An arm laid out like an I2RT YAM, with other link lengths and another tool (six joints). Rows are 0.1 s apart.
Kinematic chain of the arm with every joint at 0, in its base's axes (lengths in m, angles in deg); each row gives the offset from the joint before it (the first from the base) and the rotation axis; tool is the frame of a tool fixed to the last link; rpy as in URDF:
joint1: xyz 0 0 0.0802 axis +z
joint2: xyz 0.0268 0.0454 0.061 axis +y
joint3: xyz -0.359 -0.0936 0 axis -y
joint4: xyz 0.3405 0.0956 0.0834 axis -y
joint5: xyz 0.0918 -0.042 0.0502 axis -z
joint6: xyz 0.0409 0 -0.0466 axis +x
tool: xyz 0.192 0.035 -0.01 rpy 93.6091 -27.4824 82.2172
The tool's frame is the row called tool.
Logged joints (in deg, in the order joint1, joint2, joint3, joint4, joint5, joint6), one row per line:
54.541, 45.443, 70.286, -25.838, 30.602, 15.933
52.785, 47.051, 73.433, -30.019, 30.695, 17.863
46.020, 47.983, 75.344, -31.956, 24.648, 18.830
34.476, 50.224, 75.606, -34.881, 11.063, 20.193
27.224, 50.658, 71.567, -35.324, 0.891, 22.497
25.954, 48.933, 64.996, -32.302, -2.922, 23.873
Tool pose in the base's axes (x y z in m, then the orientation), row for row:
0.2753, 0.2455, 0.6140, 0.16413, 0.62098, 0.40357, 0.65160
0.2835, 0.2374, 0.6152, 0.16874, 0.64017, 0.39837, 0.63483
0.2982, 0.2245, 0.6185, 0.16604, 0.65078, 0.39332, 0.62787
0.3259, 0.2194, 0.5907, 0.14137, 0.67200, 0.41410, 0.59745
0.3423, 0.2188, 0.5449, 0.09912, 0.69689, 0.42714, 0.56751
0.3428, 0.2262, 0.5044, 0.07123, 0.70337, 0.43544, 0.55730
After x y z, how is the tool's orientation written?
As a quaternion, w x y z.
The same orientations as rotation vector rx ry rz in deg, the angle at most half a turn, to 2 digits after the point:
101.42, 65.91, 106.42
104.29, 64.90, 103.42
106.17, 64.17, 102.44
111.15, 68.50, 98.82
118.09, 72.38, 96.17
121.17, 75.01, 96.01

